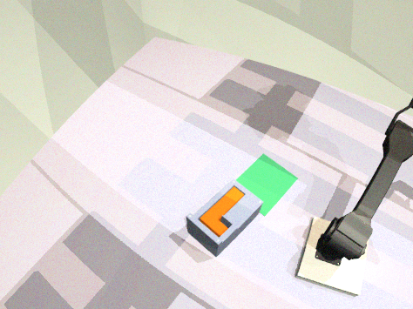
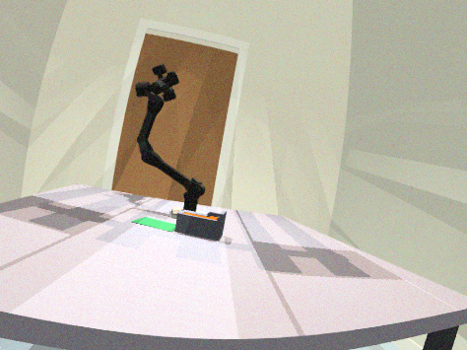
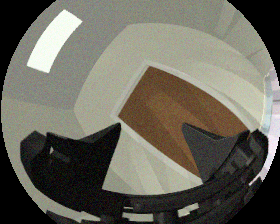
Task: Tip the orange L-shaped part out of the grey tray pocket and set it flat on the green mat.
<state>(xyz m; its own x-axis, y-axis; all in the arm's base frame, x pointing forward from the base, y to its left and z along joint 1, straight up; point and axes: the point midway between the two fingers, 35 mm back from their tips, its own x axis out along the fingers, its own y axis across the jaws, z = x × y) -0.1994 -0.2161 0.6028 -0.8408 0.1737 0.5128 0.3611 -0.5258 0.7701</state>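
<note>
My gripper tip is now 49 cm short of the orange L-shaped part, 24 cm to the right of it and 60 cm above it. From my gripper tip the other things lie so: green mat: 44 cm ahead, 8 cm to the left, 66 cm below.
</note>
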